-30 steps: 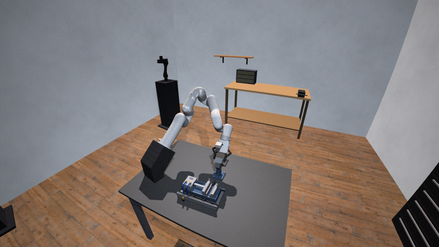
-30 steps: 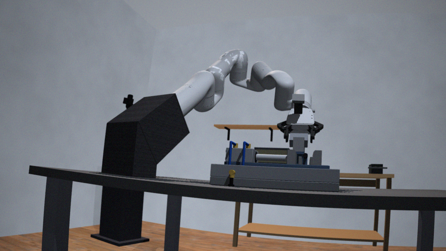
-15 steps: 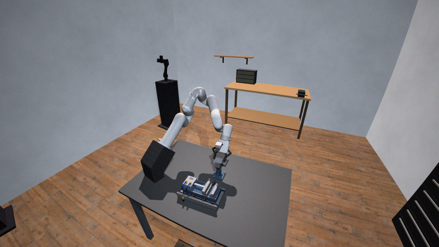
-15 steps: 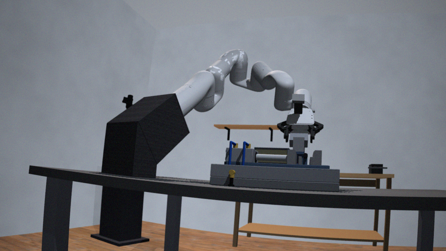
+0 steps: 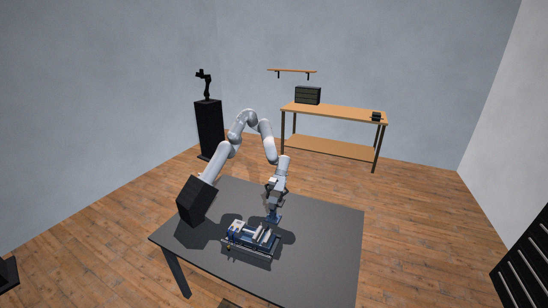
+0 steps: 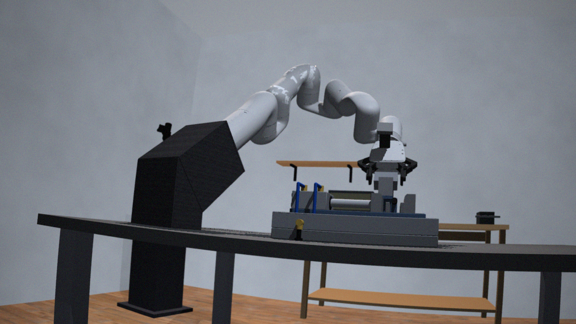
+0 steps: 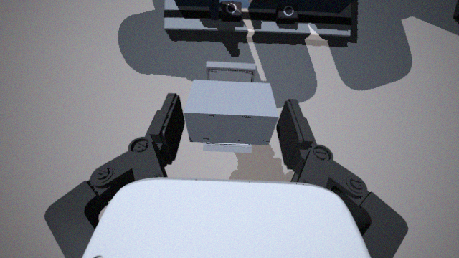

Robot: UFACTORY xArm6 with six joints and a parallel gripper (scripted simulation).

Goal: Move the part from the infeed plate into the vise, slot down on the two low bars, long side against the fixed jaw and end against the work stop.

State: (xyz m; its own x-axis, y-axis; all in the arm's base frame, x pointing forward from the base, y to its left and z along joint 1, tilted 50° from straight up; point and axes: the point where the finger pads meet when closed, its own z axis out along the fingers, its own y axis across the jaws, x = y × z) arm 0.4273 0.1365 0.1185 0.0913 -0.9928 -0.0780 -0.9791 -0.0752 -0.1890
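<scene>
My hand is 1 cm above the part. The rest, counted from my hand: moving jaw 23 cm to the right, 9 cm below, 4 cm ahead; then work stop 18 cm to the right, 7 cm below, 6 cm ahead; then fixed jaw 21 cm to the right, 10 cm ahead, 9 cm below.
</scene>
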